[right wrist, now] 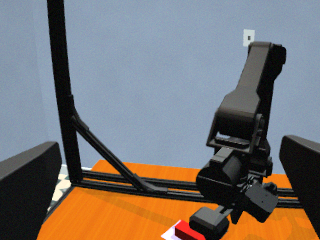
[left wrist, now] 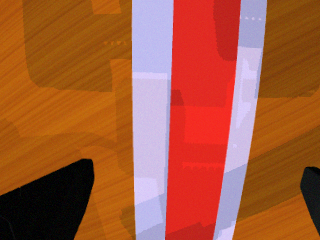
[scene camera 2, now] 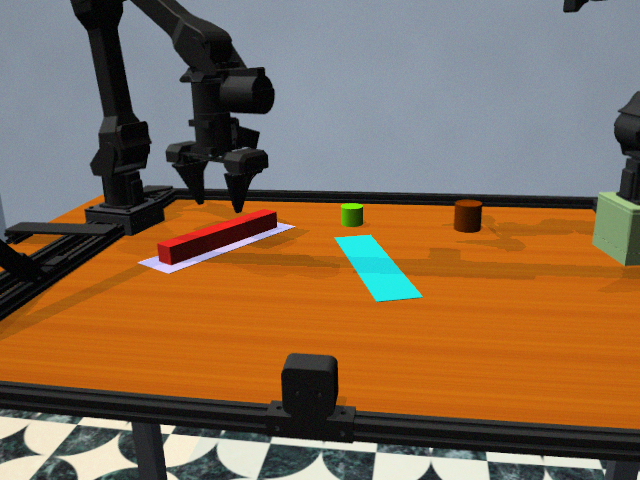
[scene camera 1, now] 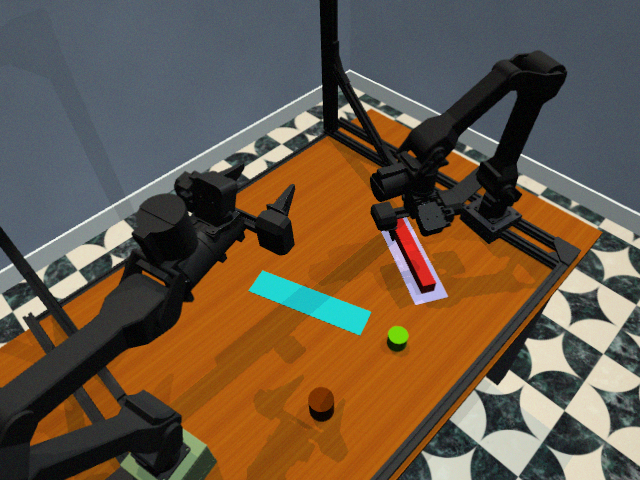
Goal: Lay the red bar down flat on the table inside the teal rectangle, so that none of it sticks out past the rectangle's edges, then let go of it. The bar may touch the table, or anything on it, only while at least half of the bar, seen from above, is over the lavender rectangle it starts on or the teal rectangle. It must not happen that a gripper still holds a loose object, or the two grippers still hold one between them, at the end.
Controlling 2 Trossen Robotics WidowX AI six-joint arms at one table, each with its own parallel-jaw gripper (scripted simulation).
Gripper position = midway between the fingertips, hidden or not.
Note:
In view: my left gripper (scene camera 2: 219, 208), my right gripper (scene camera 1: 268, 175), a red bar (scene camera 2: 175, 250), a brown cylinder (scene camera 2: 467, 217), a teal rectangle (scene camera 1: 308, 301) and a lavender rectangle (scene camera 1: 439, 292).
The red bar also shows in the left wrist view (left wrist: 204, 52) and in scene camera 1 (scene camera 1: 413, 257). The brown cylinder shows as well in scene camera 1 (scene camera 1: 321, 400). My left gripper also shows in the left wrist view (left wrist: 201, 174) and in scene camera 1 (scene camera 1: 411, 235). The right wrist view misses the brown cylinder: it is out of frame. The left wrist view misses the brown cylinder: it is out of frame.

